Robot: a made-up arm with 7 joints. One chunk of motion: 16 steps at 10 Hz.
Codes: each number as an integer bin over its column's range. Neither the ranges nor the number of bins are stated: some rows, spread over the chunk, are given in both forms.
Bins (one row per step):
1: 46 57 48 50 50 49
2: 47 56 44 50 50 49
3: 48 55 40 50 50 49
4: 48 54 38 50 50 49
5: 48 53 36 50 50 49
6: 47 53 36 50 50 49
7: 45 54 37 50 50 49
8: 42 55 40 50 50 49
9: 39 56 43 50 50 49
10: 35 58 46 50 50 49
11: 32 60 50 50 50 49
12: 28 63 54 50 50 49
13: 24 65 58 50 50 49
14: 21 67 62 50 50 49
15: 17 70 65 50 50 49
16: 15 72 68 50 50 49
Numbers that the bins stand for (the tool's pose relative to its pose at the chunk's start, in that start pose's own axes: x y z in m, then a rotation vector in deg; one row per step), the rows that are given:
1: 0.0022 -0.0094 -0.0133 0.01 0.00 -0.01
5: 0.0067 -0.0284 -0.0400 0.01 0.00 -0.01
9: -0.0133 -0.0141 -0.0244 0.01 0.00 -0.01
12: -0.0378 0.0191 0.0000 0.01 0.00 -0.01
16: -0.0667 0.0618 0.0311 0.01 0.00 -0.01
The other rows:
2: 0.0044 -0.0141 -0.0222 0.01 0.00 -0.01
3: 0.0067 -0.0189 -0.0311 0.01 0.00 -0.01
4: 0.0067 -0.0236 -0.0356 0.01 0.00 -0.01
6: 0.0044 -0.0284 -0.0400 0.01 0.00 -0.01
7: 0.0000 -0.0236 -0.0378 0.01 0.00 -0.01
8: -0.0067 -0.0189 -0.0311 0.01 0.00 -0.01
10: -0.0222 -0.0046 -0.0178 0.01 0.00 -0.01
11: -0.0289 0.0048 -0.0089 0.01 0.00 -0.01
13: -0.0467 0.0286 0.0089 0.01 0.00 -0.01
14: -0.0533 0.0381 0.0178 0.01 0.00 -0.01
15: -0.0622 0.0523 0.0244 0.01 0.00 -0.01

